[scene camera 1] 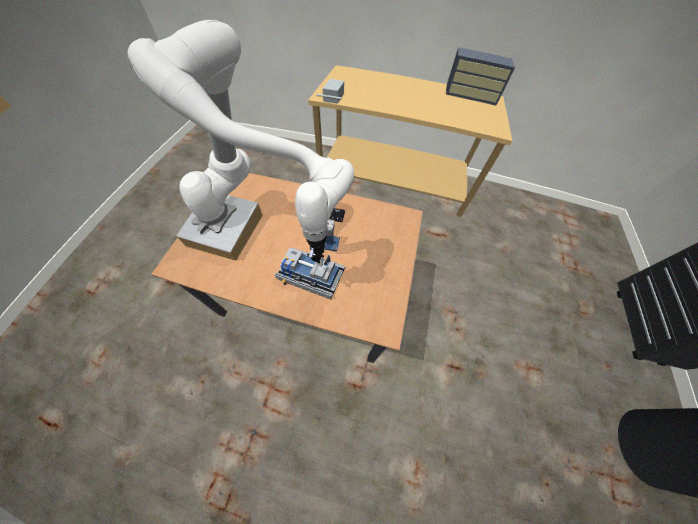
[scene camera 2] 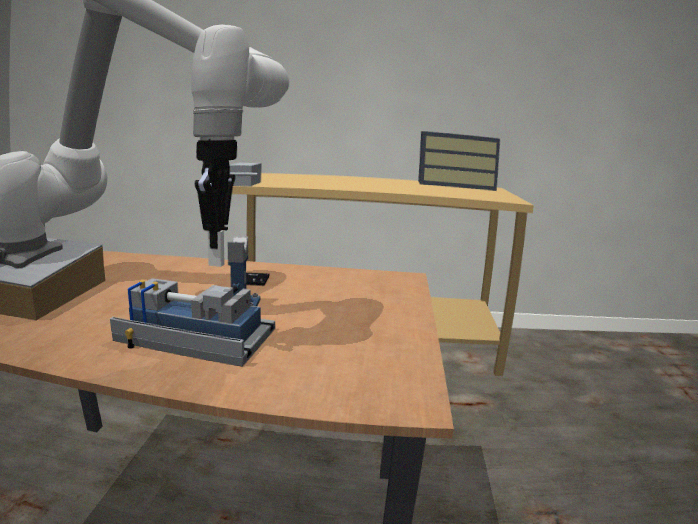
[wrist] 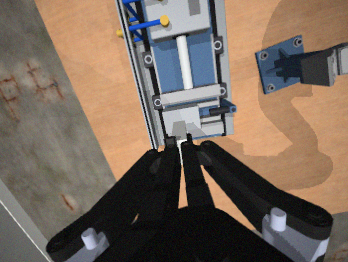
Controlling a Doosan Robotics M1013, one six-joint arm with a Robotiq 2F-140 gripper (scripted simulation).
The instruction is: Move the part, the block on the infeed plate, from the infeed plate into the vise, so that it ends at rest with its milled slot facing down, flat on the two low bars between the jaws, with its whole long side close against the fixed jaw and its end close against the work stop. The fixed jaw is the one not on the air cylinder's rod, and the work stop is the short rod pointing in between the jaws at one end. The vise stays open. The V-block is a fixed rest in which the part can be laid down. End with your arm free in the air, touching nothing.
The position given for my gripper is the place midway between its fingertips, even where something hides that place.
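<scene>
You'd find my gripper [scene camera 2: 216, 265] here, and that same gripper [wrist: 180, 130] is visible from the wrist too. I can also see a part [wrist: 190, 113].
</scene>
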